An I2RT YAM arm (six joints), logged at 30 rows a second.
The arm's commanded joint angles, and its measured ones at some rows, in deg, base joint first. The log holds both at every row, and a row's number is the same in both.
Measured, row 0:
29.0 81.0 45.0 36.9 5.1 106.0
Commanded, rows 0 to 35:
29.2 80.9 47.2 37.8 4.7 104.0
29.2 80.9 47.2 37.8 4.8 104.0
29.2 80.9 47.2 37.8 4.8 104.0
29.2 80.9 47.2 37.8 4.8 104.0
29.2 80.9 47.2 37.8 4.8 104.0
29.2 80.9 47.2 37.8 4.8 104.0
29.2 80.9 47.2 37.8 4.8 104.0
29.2 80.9 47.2 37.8 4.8 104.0
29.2 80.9 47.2 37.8 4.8 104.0
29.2 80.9 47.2 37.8 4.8 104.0
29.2 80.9 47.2 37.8 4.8 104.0
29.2 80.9 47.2 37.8 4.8 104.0
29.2 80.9 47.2 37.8 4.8 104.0
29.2 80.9 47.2 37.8 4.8 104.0
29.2 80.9 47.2 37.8 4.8 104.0
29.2 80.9 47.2 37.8 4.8 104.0
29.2 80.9 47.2 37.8 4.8 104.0
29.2 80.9 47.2 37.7 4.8 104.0
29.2 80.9 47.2 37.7 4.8 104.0
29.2 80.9 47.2 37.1 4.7 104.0
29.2 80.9 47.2 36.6 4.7 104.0
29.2 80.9 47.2 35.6 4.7 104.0
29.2 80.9 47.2 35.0 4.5 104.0
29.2 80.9 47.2 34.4 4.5 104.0
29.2 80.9 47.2 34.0 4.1 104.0
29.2 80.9 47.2 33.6 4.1 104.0
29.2 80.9 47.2 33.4 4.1 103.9
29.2 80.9 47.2 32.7 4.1 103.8
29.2 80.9 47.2 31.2 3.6 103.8
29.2 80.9 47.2 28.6 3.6 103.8
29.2 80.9 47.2 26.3 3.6 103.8
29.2 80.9 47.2 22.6 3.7 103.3
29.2 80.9 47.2 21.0 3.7 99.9
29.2 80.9 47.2 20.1 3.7 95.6
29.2 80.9 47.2 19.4 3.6 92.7
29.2 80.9 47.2 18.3 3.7 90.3
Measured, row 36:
29.0 81.1 46.5 19.9 3.8 99.5
